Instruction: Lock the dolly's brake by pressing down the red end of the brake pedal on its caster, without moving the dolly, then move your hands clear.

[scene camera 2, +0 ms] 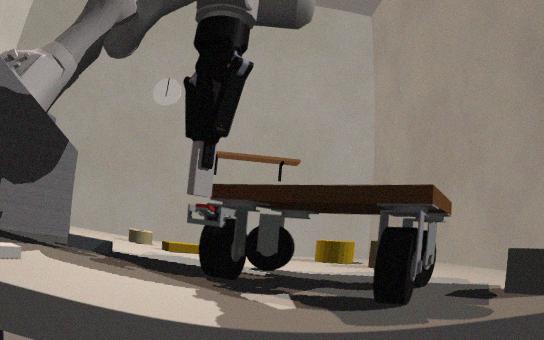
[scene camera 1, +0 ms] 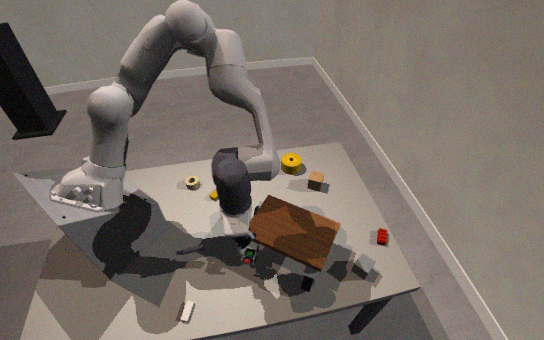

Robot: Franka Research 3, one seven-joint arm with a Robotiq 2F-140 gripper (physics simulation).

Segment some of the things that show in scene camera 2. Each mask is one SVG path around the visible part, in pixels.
The gripper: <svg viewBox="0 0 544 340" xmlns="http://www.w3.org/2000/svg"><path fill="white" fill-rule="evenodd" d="M230 16L210 16L198 23L194 38L194 47L199 53L199 58L195 65L196 71L192 77L186 76L183 81L185 87L185 135L193 140L187 187L188 195L212 197L217 143L220 138L226 138L229 134L245 81L254 66L252 62L242 58L242 54L248 48L250 28L244 21Z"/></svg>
A dolly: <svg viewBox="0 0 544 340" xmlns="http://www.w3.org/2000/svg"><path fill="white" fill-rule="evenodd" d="M187 223L204 225L199 241L199 261L203 272L207 276L235 280L244 268L246 257L253 266L264 271L279 269L291 260L295 244L291 234L284 228L285 218L311 219L309 214L320 213L380 215L377 253L374 261L374 299L377 303L407 305L414 286L426 286L432 276L436 260L437 222L447 222L444 221L444 217L451 217L452 202L434 185L213 184L210 200L220 201L223 204L188 204ZM388 227L389 215L395 217L416 217L403 218L402 227ZM192 213L198 212L199 216L204 216L204 220L192 218ZM282 212L281 215L260 213L259 226L255 227L247 236L248 211L260 212L260 210L256 210L256 207Z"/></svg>
